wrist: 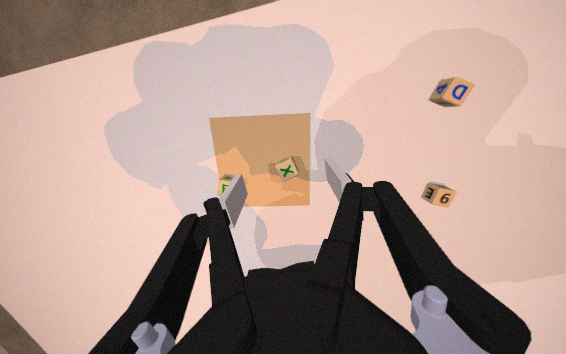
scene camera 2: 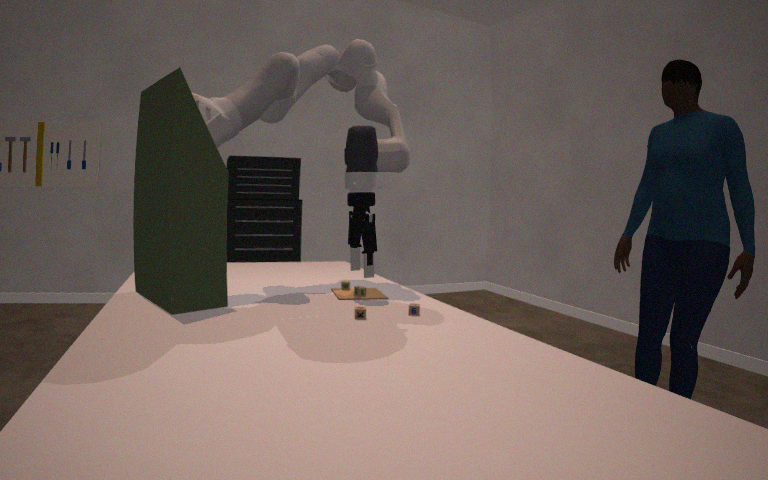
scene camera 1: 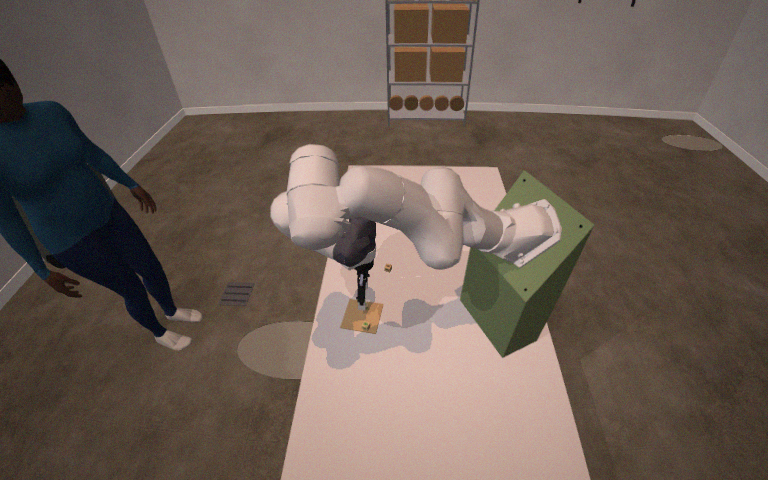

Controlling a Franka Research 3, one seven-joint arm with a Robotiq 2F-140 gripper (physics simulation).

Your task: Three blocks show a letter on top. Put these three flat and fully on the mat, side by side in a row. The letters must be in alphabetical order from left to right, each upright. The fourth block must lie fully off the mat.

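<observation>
My gripper (scene camera 1: pixel 361 304) (scene camera 2: pixel 361 270) (wrist: pixel 284 176) is open and empty, above the mat (scene camera 1: pixel 352 320) (scene camera 2: pixel 376 296) (wrist: pixel 260 132). The X block (scene camera 2: pixel 360 291) (wrist: pixel 287 170) rests on the mat in the wrist view's right half of it, letter slightly turned; it lies below and between the spread fingers. The B block (scene camera 1: pixel 365 326) (scene camera 2: pixel 345 285) (wrist: pixel 224 188) is at the mat's left edge in the wrist view, partly hidden by a finger. The D block (scene camera 2: pixel 414 310) (wrist: pixel 459 92) and the block with a 6 on top (scene camera 1: pixel 387 267) (scene camera 2: pixel 360 313) (wrist: pixel 444 198) lie off the mat.
The green arm base (scene camera 1: pixel 504 305) (scene camera 2: pixel 181 215) stands on the table (scene camera 1: pixel 441 424) (scene camera 2: pixel 362 418) (wrist: pixel 100 300). The arm hides the D block in scene camera 1. A person (scene camera 1: pixel 67 169) (scene camera 2: pixel 690 181) stands beside the table. A black drawer cabinet (scene camera 2: pixel 264 226) stands behind.
</observation>
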